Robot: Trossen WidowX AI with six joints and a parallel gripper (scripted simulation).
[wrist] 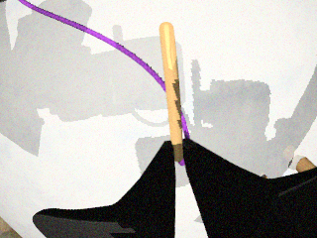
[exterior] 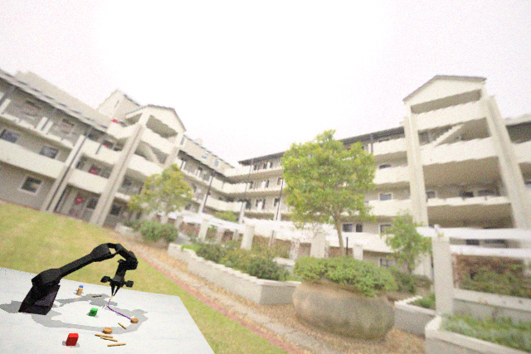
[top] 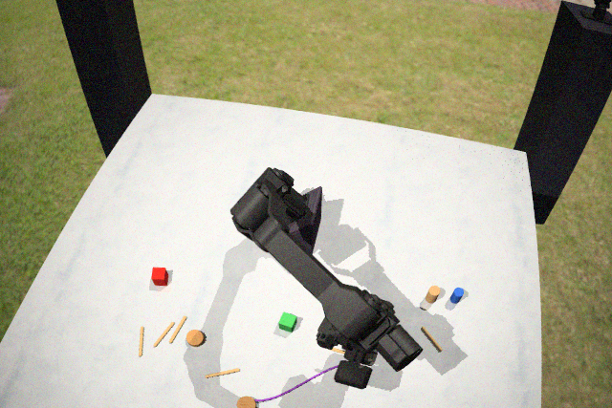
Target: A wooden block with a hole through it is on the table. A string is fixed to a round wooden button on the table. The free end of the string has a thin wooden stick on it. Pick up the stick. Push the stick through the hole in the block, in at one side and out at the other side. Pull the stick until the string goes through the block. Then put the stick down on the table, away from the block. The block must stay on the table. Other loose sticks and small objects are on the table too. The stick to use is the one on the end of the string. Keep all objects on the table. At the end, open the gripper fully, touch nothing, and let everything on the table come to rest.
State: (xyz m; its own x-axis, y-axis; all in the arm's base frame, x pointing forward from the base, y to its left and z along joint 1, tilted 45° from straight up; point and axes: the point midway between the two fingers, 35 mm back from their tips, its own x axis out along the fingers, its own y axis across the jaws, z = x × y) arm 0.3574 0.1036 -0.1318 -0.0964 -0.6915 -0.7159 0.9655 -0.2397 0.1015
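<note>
Now: the green block 160 mm to the right of my gripper tip, 90 mm behind it and 40 mm below it. Round my gripper tip: red cube (480 mm to the right, 160 mm behind, 40 mm below); blue cylinder (220 mm to the left, 180 mm behind, 40 mm below); tan cylinder (180 mm behind, 160 mm to the left, 40 mm below).
</note>
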